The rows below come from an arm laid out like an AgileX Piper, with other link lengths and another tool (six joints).
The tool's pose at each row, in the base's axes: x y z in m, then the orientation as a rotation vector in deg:
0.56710 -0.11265 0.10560 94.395 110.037 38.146
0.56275 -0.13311 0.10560 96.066 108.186 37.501
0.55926 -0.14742 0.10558 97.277 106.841 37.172
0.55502 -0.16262 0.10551 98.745 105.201 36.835
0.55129 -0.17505 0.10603 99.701 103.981 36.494
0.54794 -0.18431 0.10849 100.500 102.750 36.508
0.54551 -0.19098 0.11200 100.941 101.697 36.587
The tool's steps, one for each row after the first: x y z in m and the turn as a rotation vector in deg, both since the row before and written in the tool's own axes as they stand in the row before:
-0.01970 -0.00605 -0.00357 0.094 -1.216 1.492
-0.01389 -0.00422 -0.00248 0.027 -0.786 1.126
-0.01484 -0.00462 -0.00275 0.020 -0.905 1.392
-0.01228 -0.00329 -0.00266 -0.015 -0.746 0.934
-0.00932 -0.00134 -0.00378 -0.231 -0.557 0.932
-0.00685 0.00031 -0.00396 -0.355 -0.479 0.666

